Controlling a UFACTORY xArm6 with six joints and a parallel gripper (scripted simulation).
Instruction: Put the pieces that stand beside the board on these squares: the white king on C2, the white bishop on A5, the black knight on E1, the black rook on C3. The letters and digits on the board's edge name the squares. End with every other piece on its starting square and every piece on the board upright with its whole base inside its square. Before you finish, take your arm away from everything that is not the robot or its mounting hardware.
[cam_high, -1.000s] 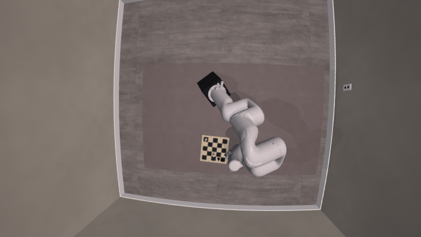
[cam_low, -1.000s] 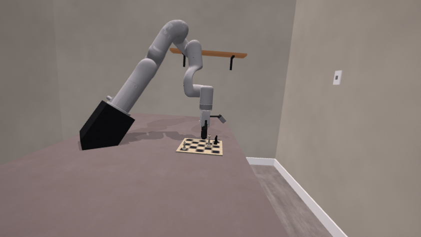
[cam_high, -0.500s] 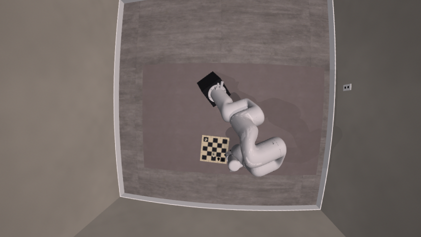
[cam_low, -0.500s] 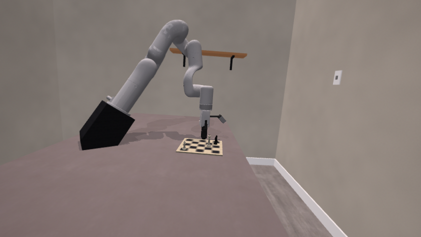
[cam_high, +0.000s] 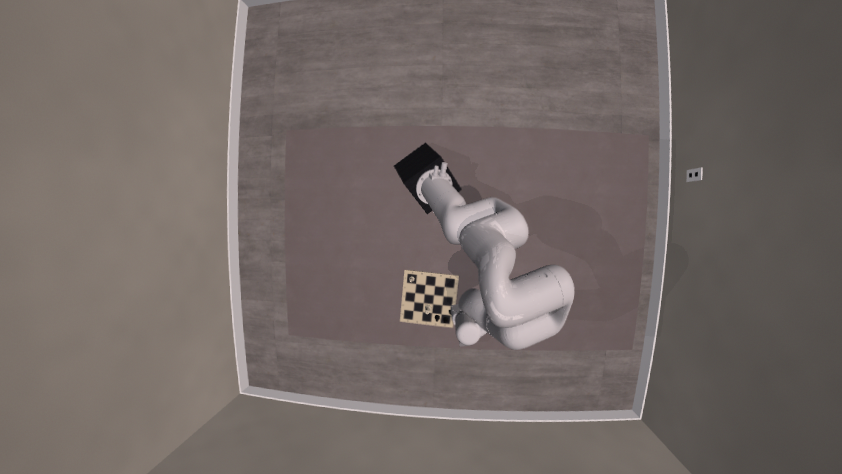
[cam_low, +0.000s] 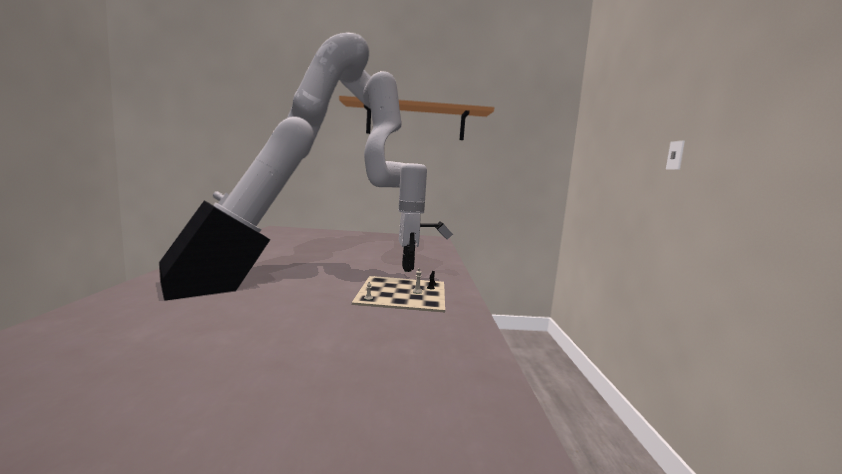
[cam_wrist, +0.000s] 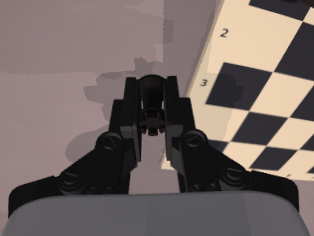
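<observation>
Now: hand 5 cm short of the white king, 13 cm to the left of it and 1 cm above it. Round my hand: chessboard: 1 cm ahead, 14 cm to the right, 5 cm below; then black piece: 8 cm ahead, 5 cm to the right, 3 cm below; then white bishop: 5 cm behind, 22 cm to the right, 2 cm below.
</observation>
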